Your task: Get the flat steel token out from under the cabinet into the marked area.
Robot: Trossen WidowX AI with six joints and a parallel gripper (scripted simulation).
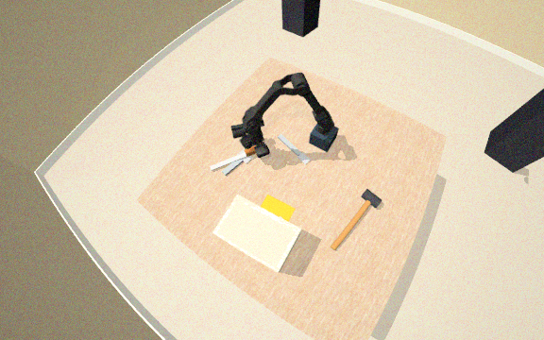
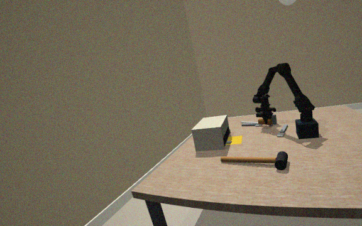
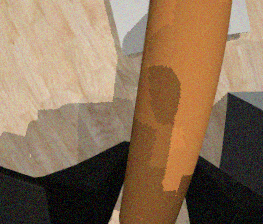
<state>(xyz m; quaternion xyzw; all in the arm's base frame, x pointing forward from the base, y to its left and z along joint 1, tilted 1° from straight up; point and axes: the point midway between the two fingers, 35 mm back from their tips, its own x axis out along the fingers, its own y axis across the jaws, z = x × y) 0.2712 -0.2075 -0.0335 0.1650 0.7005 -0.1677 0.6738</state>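
Right now the tiny cube is 2 cm behind my gripper tip and 2 cm below it. Also, from my gripper tip: grey t-shaped tool: 12 cm ahead, 4 cm to the right, 2 cm below; then grey flat tool: 12 cm behind, 15 cm to the left, 2 cm below; then grey block: 2 cm behind, 6 cm to the right, 1 cm above.
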